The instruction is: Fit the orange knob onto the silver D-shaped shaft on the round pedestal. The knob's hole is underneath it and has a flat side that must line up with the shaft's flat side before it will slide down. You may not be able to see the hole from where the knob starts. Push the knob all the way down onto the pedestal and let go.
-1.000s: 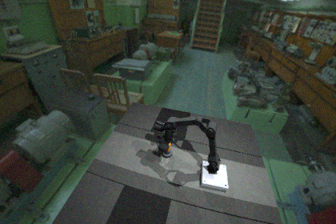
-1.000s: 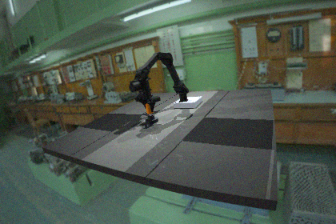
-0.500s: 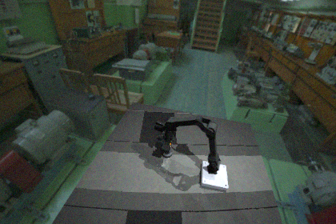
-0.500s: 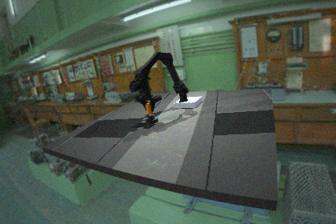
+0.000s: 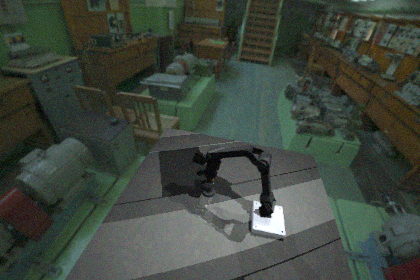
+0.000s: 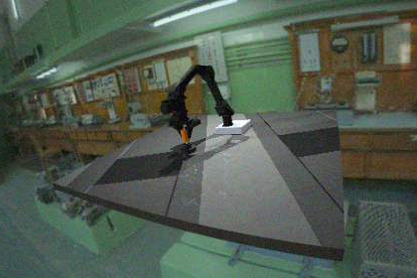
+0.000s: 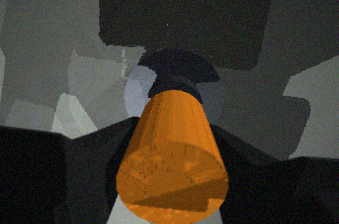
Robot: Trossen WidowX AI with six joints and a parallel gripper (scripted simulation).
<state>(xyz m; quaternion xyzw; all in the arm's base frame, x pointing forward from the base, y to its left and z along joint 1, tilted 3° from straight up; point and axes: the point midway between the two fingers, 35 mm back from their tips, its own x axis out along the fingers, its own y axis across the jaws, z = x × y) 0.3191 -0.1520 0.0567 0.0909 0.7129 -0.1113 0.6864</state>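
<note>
My gripper tip is now 30 mm below the orange knob. Also, from my gripper tip: silver shaft (40 mm below).
</note>
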